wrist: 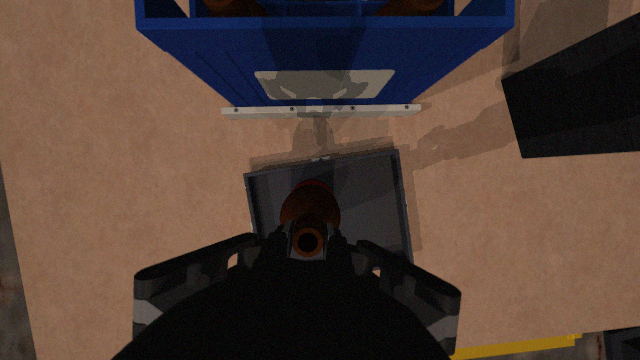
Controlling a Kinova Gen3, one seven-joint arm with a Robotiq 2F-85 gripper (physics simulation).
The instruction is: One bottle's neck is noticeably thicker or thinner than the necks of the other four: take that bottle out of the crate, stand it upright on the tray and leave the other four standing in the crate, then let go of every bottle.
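Frame: origin at the arm's base, x up, y right, z ahead, level; millimetres.
Seen in the pictures: gripper, between the fingertips: (308, 231).
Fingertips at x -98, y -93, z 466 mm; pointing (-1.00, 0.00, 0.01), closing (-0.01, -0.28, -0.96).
Observation:
A point is followed by its place in that frame.
A brown bottle (311, 205) {x -114, y -72, z 459 mm} with a reddish band low on its body is upright over the dark grey tray (370, 215) {x -234, y -133, z 370 mm}. My gripper (308, 231) {x -98, y -93, z 466 mm} is shut on its neck, with one finger on each side of the round open mouth. The bottle's base is hidden under its body, so I cannot tell whether it touches the tray. The blue crate (210, 55) {x -94, y 81, z 517 mm} stands beyond the tray at the top of the view. Parts of two brown bottles, one at the left (230, 6) {x -88, y 112, z 489 mm} and one at the right (412, 6) {x -87, y 82, z 337 mm}, show inside it, cut off by the view's edge.
A pale strip with screws (322, 111) {x -209, y 51, z 418 mm} lies along the crate's near foot. A large black block (575, 95) {x -160, y -11, z 90 mm} stands at the right. A yellow strip (520, 346) and a dark object (625, 345) show at the bottom right. The tan table top (100, 150) {x -239, y 73, z 798 mm} spreads around the tray.

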